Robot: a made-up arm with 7 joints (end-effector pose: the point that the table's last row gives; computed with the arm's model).
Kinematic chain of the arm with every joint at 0, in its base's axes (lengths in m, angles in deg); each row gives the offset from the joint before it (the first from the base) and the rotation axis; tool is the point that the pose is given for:
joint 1: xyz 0 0.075 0 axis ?
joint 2: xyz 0 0.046 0 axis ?
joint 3: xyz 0 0 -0.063 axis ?
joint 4: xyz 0 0 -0.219 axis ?
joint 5: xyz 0 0 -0.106 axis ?
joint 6: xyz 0 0 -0.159 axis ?
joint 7: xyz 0 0 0 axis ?
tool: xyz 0 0 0
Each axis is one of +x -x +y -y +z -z.
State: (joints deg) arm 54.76 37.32 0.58 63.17 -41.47 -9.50 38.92
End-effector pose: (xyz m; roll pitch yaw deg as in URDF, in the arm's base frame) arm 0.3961 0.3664 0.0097 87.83 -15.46 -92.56
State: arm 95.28 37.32 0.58 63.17 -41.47 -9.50 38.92
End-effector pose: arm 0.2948 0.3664 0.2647 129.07 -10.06 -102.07
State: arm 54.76 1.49 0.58 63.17 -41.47 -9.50 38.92
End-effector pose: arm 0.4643 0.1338 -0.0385 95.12 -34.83 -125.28
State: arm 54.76 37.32 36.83 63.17 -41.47 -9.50 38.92
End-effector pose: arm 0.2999 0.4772 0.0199 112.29 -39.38 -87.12
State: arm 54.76 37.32 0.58 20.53 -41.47 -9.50 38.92
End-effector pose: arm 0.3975 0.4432 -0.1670 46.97 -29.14 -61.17
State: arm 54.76 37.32 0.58 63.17 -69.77 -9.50 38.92
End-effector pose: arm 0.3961 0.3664 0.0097 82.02 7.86 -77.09
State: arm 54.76 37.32 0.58 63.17 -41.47 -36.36 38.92
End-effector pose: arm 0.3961 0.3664 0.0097 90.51 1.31 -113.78
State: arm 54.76 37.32 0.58 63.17 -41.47 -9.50 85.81
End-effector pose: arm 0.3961 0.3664 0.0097 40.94 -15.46 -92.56
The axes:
joint 1: -y
joint 2: +x
joint 3: +z
joint 4: -y
joint 5: +z
joint 6: +y
joint 7: -x

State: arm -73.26 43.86 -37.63 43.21 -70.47 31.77 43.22
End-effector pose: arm -0.3602 0.3704 -0.2584 -81.94 11.37 -143.99
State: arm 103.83 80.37 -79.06 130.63 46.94 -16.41 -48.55
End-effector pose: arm 0.1977 0.1959 0.0880 164.40 -20.97 -168.81
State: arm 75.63 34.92 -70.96 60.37 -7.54 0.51 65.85
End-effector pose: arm 0.4675 0.1789 -0.0422 27.40 -7.97 -112.99
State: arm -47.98 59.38 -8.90 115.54 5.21 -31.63 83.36
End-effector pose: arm 0.0710 0.2465 -0.2540 -12.95 -65.40 -120.45
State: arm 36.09 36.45 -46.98 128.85 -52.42 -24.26 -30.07
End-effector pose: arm 0.2214 0.0684 -0.0648 138.53 27.90 -173.02
